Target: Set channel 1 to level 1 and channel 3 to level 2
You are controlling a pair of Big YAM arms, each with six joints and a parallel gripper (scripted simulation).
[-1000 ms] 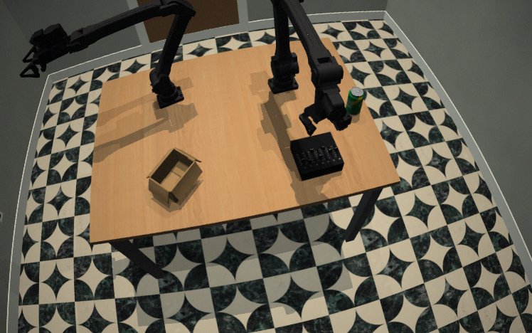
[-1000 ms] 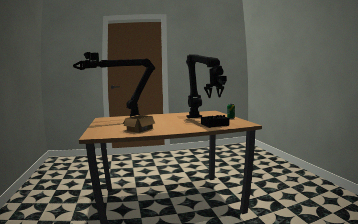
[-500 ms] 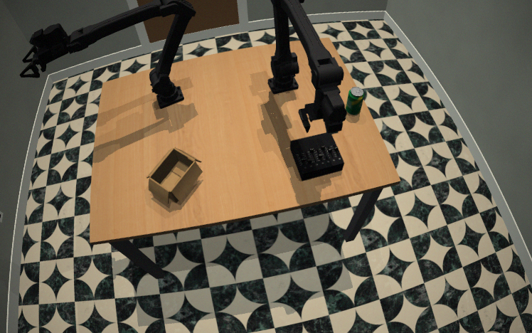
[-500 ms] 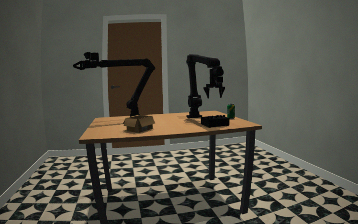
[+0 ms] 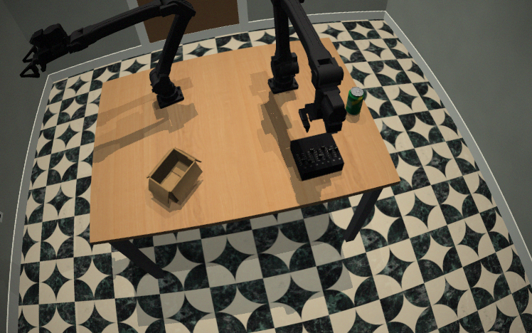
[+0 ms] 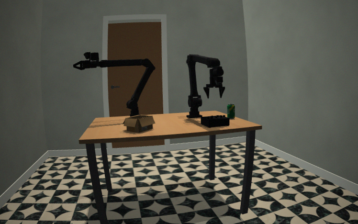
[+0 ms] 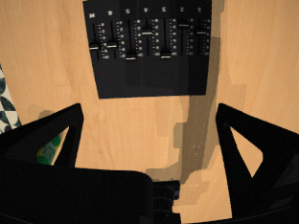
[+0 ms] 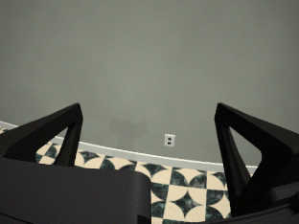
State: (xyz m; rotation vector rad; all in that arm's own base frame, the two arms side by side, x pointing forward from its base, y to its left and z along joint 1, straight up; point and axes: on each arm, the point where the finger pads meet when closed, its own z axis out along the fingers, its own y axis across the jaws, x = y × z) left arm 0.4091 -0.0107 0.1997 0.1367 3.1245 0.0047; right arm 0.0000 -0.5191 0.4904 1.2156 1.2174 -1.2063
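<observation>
Now: left hand 130 mm above the channel 1 fader knob, 60 mm to the left of it and 40 mm short of it. Also, from my left hand: channel 2 cap 130 mm below, 40 mm to the right, 40 mm ahead; channel 3 knob 130 mm below, 20 mm to the right; channel 4 fader cap 130 mm below, 20 mm ahead, 10 mm to the left.
</observation>
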